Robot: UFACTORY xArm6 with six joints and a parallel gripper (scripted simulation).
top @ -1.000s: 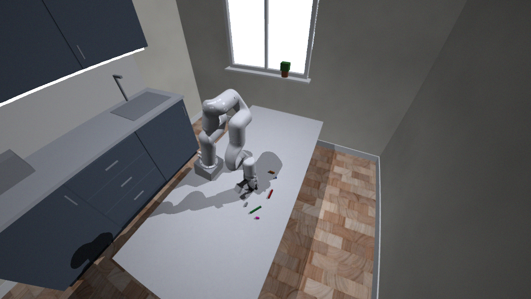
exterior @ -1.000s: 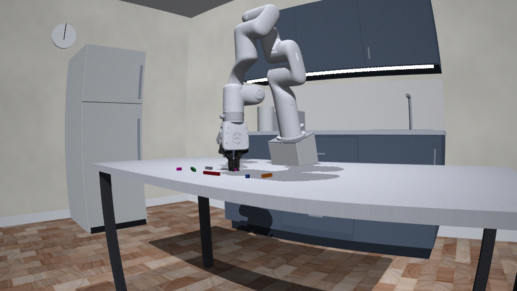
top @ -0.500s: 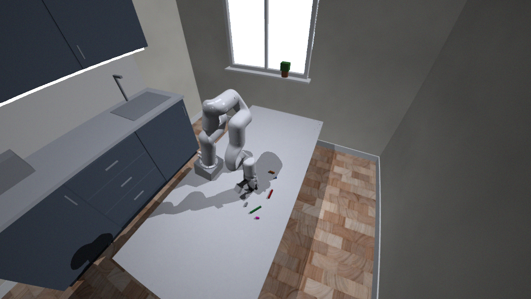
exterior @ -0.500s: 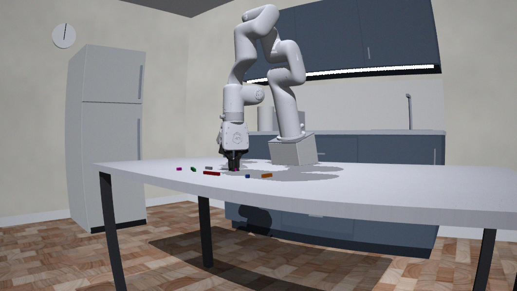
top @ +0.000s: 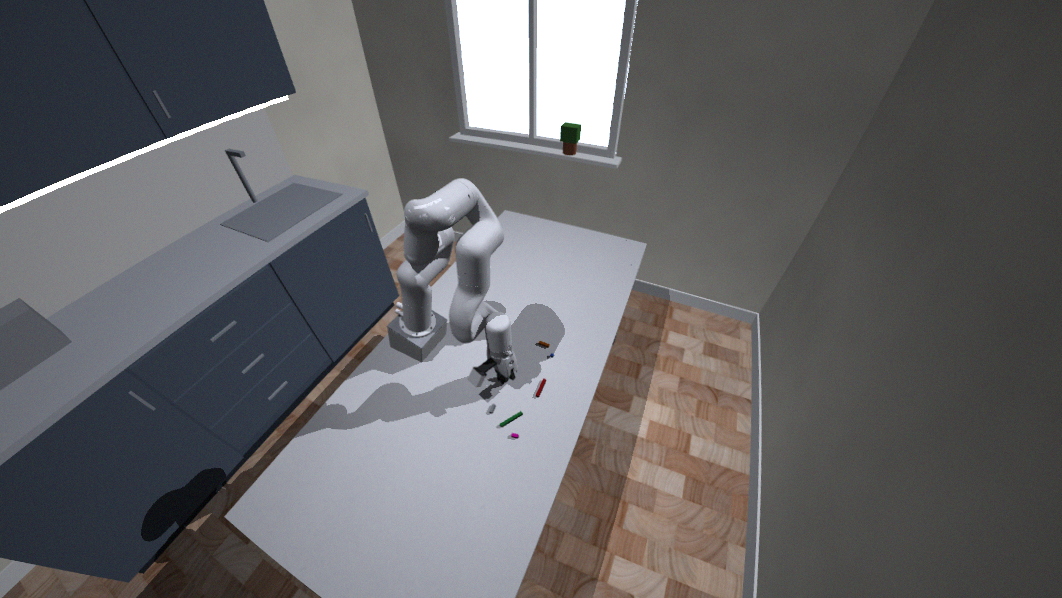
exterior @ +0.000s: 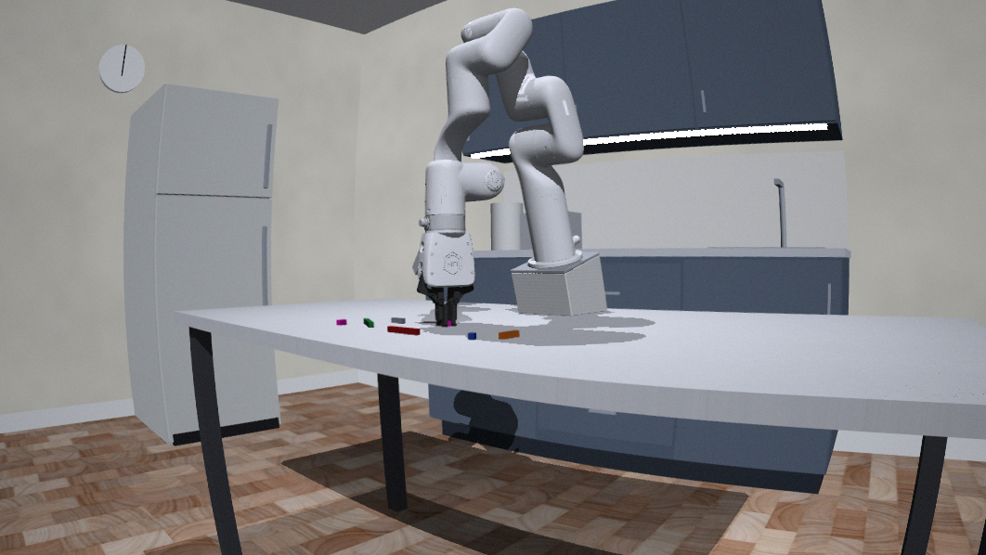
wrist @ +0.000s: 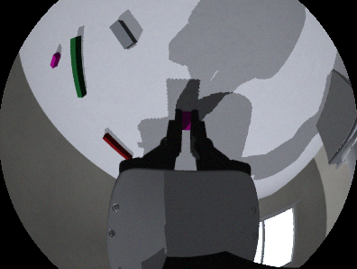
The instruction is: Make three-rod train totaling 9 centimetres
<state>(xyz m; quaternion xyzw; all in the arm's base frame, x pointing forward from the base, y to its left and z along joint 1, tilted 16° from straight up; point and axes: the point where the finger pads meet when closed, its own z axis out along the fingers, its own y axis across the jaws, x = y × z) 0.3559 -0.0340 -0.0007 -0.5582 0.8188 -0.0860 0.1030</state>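
Right now my hand is 110 mm to the left of the grey rod, 20 mm above it and 10 mm short of it. Round my hand: red rod: 130 mm ahead, 20 mm to the left, 20 mm below; then small blue rod: 160 mm to the left, 120 mm ahead, 20 mm below; then green rod: 130 mm to the right, 90 mm ahead, 20 mm below.
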